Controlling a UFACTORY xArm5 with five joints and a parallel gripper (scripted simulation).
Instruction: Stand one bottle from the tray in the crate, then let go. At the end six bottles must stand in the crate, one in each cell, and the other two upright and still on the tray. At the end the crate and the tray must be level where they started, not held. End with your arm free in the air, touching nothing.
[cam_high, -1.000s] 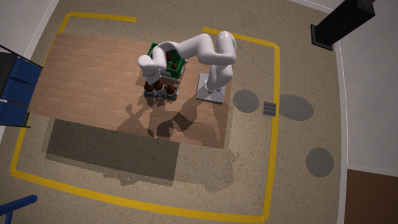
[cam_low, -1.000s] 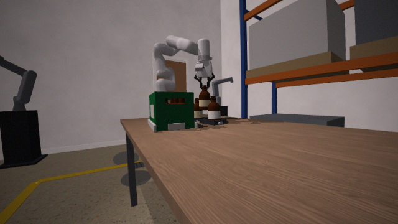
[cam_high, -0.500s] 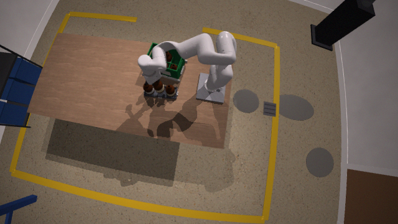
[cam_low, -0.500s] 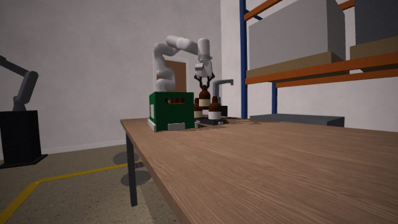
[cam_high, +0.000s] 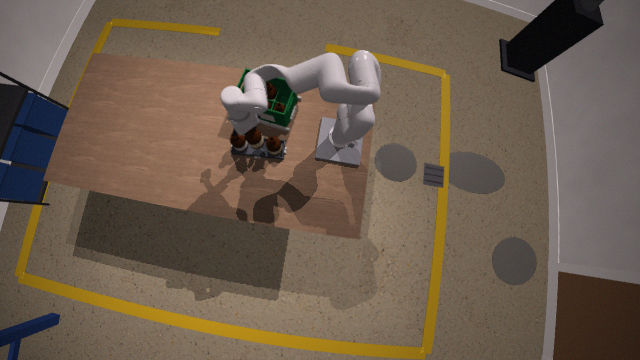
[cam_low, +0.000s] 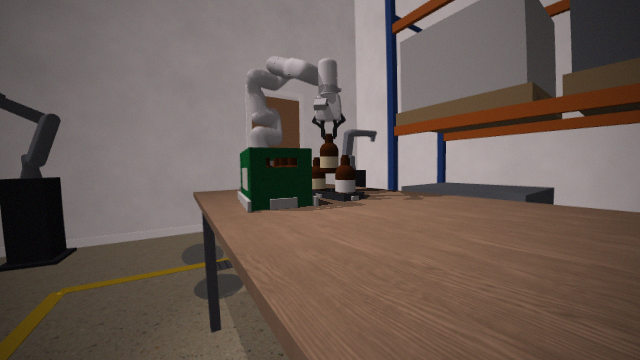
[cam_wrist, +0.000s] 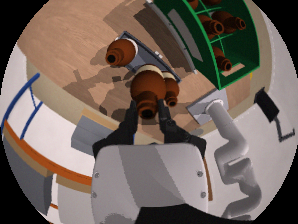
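My hand is 8 cm above the bottle. The rest, counted from my hand: tray 24 cm below; green crate 24 cm to the right, 17 cm below, 1 cm ahead.
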